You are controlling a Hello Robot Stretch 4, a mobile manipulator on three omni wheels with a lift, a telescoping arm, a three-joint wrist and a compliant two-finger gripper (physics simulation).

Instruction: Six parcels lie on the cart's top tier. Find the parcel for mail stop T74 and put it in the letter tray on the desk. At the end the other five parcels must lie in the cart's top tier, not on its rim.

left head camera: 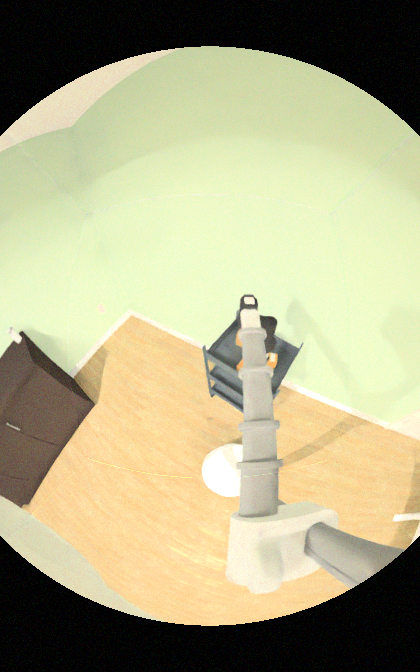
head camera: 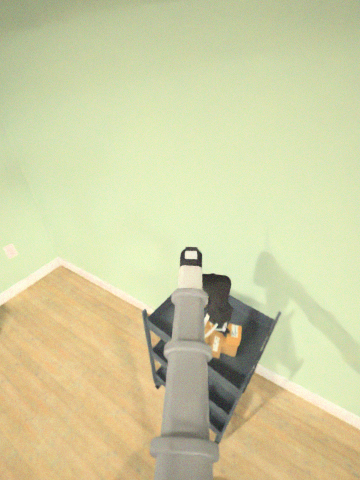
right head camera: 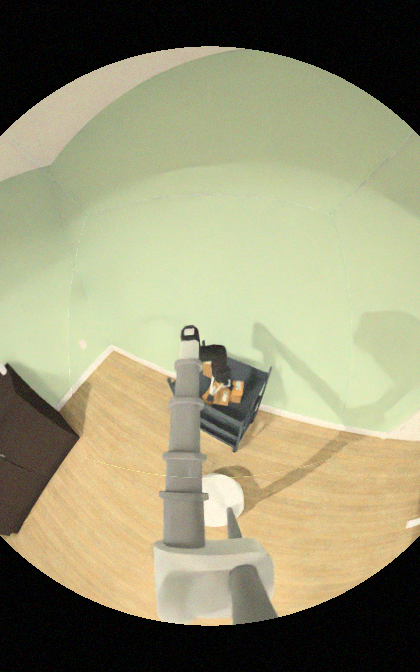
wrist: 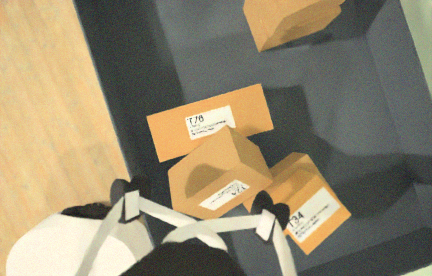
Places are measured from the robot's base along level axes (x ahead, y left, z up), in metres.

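Where they show: gripper, fingertip midpoint: (head camera: 211,341) (wrist: 201,198).
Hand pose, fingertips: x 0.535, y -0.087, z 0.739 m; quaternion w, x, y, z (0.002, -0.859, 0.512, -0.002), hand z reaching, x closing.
Things, the pixels of their top centre, and the offset from my fingertips. "spot": a spot on its surface instead. Level surfaces: height alone.
- cart's top tier, its level: dz -0.104 m
- flat parcel, middle of its top: (wrist: 210,122) dx +0.062, dy +0.036, dz -0.051 m
- tilted parcel, middle of its top: (wrist: 220,184) (head camera: 212,335) dx +0.021, dy -0.006, dz +0.003 m
- parcel labelled T34, middle of its top: (wrist: 311,214) (head camera: 234,331) dx +0.049, dy -0.092, dz -0.003 m
- raised rim, surface spot: (wrist: 107,100) spot: dx +0.015, dy +0.135, dz -0.038 m
The cart's top tier (head camera: 252,332) (wrist: 215,62) holds several orange-brown parcels. In the wrist view, a flat parcel (wrist: 245,110) is labelled T76. A tilted parcel (wrist: 200,172) overlaps its lower edge; its upside-down label starts with T, and its number is too blurred to read surely. A parcel labelled T34 (wrist: 310,175) lies to the right, touching or close to it. Another parcel (wrist: 295,22) is cut off at the top, label hidden. My gripper (head camera: 217,327) (wrist: 201,198) is open and empty above the tier, its fingertips near the tilted parcel's lower edge. The letter tray does not show.
The tier has a raised rim (wrist: 107,100), and a green wall (head camera: 200,150) stands behind the cart. My arm (head camera: 187,390) hides part of the cart. Dark brown furniture (left head camera: 45,425) (right head camera: 30,460) stands at the far left. My round white base (left head camera: 222,470) (right head camera: 222,500) is on the floor.
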